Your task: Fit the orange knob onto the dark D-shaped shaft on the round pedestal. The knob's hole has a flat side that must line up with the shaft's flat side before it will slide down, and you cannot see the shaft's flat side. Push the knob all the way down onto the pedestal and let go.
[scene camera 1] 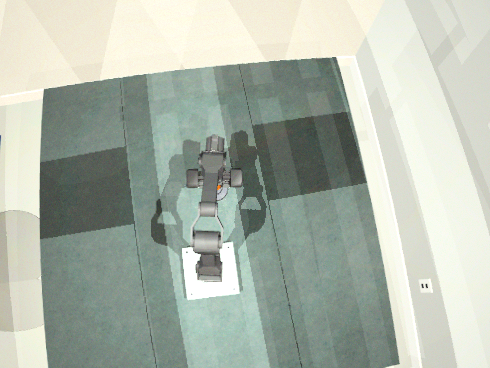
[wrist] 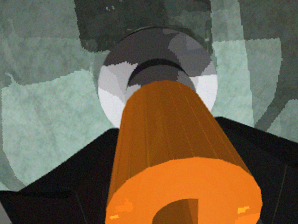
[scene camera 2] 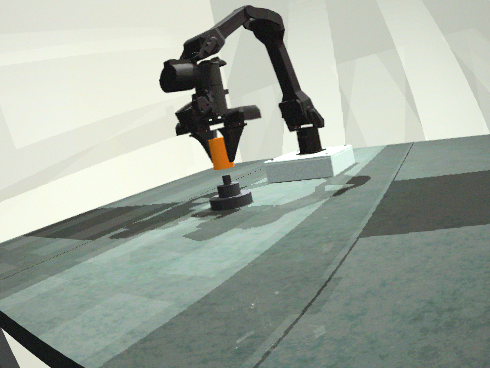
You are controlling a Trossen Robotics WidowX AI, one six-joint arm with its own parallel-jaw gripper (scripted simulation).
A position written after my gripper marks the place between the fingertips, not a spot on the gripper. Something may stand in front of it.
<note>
My gripper (scene camera 2: 223, 163) holds an orange knob (wrist: 171, 153). I also see a dark pedestal (scene camera 2: 230, 196).
My gripper shows as well in scene camera 1 (scene camera 1: 215, 184) and in the wrist view (wrist: 166, 132). The dark pedestal shows as well in the wrist view (wrist: 157, 53).
</note>
